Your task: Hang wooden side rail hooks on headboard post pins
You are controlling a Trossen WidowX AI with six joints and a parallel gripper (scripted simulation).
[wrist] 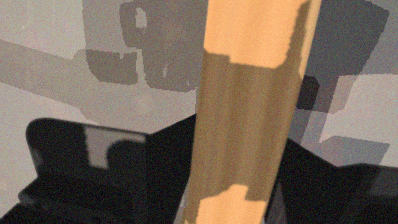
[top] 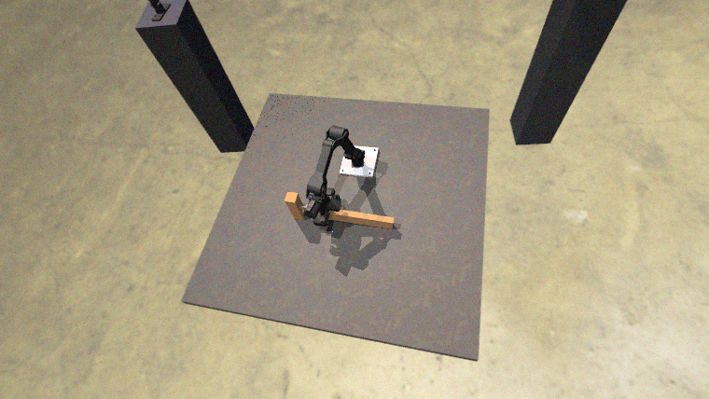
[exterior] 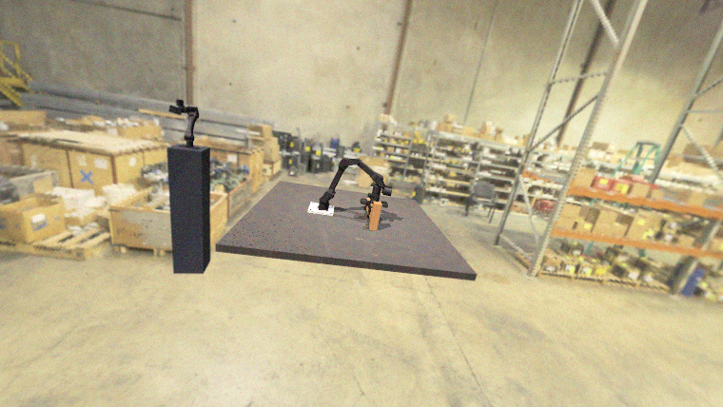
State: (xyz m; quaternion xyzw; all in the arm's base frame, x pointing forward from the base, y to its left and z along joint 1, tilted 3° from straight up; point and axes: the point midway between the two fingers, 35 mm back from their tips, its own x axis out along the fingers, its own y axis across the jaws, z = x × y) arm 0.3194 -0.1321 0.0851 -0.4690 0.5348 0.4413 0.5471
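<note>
Now: the wooden headboard post 3 cm behind my gripper tip, 14 cm to the right of it and 4 cm above it.
</note>
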